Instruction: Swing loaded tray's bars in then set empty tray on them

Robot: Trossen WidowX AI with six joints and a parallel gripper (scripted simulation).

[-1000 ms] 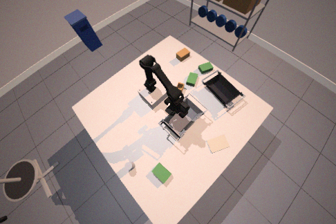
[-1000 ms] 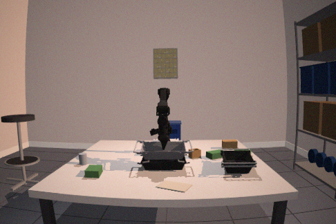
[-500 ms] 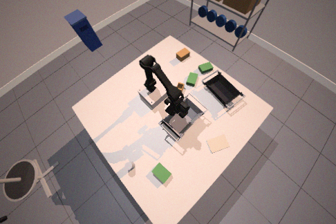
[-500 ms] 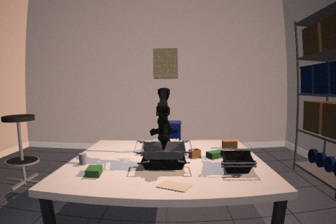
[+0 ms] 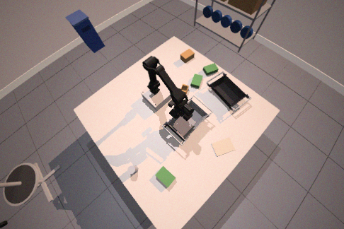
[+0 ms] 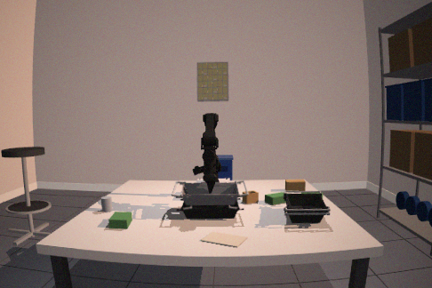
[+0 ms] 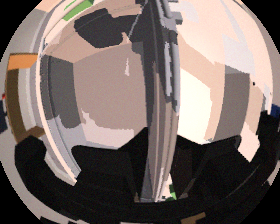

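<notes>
My gripper tip is now 70 mm short of the grey wire-handled tray, 30 mm below it and 10 mm to the left of it. The rest, counted from my gripper tip: beige pad: 400 mm ahead, 90 mm below, 20 mm to the left.
</notes>
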